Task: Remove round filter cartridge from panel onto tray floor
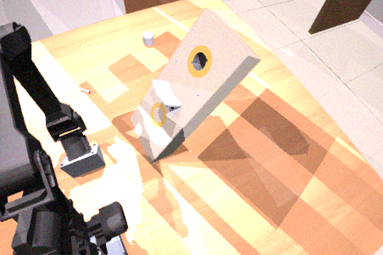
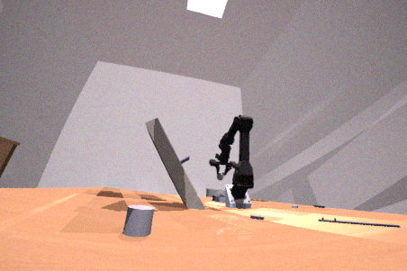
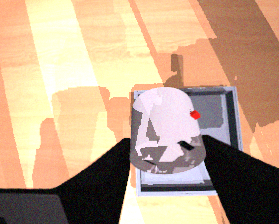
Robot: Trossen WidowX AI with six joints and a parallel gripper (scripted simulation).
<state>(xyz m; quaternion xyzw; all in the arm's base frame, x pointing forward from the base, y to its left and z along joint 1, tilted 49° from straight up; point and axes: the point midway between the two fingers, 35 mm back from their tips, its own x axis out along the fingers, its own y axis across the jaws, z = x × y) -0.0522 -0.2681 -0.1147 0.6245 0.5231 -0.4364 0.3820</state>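
The grey tray is 150 mm below my gripper tip, 40 mm behind it and 10 mm to the left of it. From my gripper tip the other things lie so: small pale pin: 540 mm to the left, 160 mm below, 130 mm ahead; then pale round filter cartridge: right at my gripper tip.
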